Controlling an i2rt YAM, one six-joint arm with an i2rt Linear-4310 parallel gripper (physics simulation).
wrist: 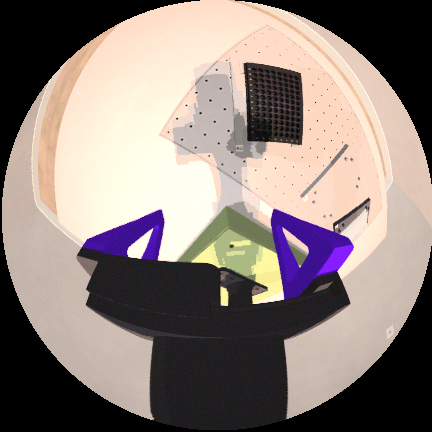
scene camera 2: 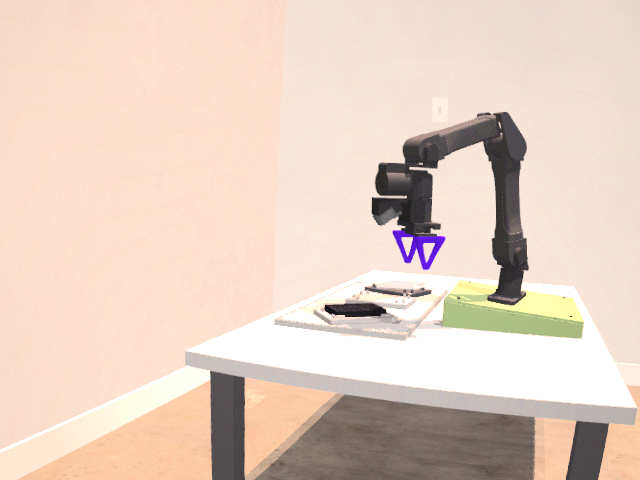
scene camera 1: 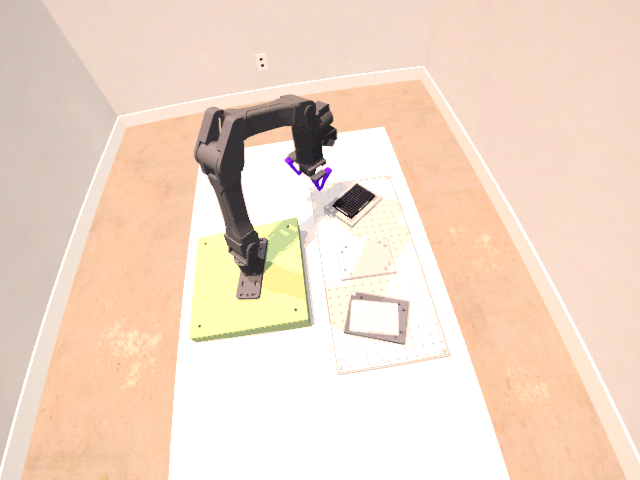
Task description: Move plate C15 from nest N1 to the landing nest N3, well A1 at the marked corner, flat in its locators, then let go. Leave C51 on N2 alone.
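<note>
Plate C15 [scene camera 1: 354,200] [scene camera 2: 355,309] [wrist: 275,105], a black many-welled plate, sits on the white nest N1 [scene camera 1: 364,213] at the back of the pegboard in scene view 1. The white middle nest, apparently N3 [scene camera 1: 368,260] [scene camera 2: 382,301], carries no plate. A white plate, apparently C51 [scene camera 1: 374,317] [scene camera 2: 400,284] [wrist: 356,223], lies on the dark grey nest N2 [scene camera 1: 379,297]. My gripper [scene camera 1: 309,180] [scene camera 2: 416,265] [wrist: 217,214] is open and empty, high above the table, to the robot-base side of C15. The marked corner and well A1 cannot be made out.
The perforated board [scene camera 1: 361,359] [scene camera 2: 294,321] [wrist: 295,172] bears the three nests. The robot stands on a yellow-green block [scene camera 1: 217,289] [scene camera 2: 516,326] [wrist: 227,220] beside it. A small piece [scene camera 1: 330,210] sticks out beside N1. All stand on a white table [scene camera 1: 248,403] [scene camera 2: 413,369].
</note>
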